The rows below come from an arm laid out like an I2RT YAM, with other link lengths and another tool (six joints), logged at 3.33 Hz.
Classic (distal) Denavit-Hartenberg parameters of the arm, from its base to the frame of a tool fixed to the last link. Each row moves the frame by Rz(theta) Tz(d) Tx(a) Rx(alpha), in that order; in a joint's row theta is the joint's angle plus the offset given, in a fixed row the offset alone. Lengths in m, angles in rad.
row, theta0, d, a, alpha
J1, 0, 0.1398, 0.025, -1.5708
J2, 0, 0, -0.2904, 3.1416
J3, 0.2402, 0, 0.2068, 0
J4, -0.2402, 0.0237, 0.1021, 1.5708
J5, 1.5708, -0.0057, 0, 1.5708
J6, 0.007, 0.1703, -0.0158, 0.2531
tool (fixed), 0, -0.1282, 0, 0
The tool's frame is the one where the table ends.
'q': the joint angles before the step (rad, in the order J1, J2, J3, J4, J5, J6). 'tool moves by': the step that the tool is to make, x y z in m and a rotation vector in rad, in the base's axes. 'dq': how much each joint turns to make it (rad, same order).
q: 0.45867 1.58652 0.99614 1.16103 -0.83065 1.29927
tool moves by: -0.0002 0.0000 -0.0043 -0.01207 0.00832 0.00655
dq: 0.00008 0.00042 -0.01287 -0.00238 -0.00928 -0.00385
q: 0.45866 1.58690 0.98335 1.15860 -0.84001 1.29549
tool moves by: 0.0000 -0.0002 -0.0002 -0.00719 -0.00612 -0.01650
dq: -0.00078 -0.00860 -0.00037 -0.02363 0.00866 -0.02386
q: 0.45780 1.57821 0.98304 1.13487 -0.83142 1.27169
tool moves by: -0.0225 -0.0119 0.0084 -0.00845 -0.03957 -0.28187
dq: 0.00647 -0.18716 -0.06918 -0.22220 0.24399 -0.20700
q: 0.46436 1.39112 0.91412 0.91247 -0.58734 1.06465
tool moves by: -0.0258 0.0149 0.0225 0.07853 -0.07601 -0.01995
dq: 0.10324 -0.05666 0.01417 0.01715 0.12338 -0.03399
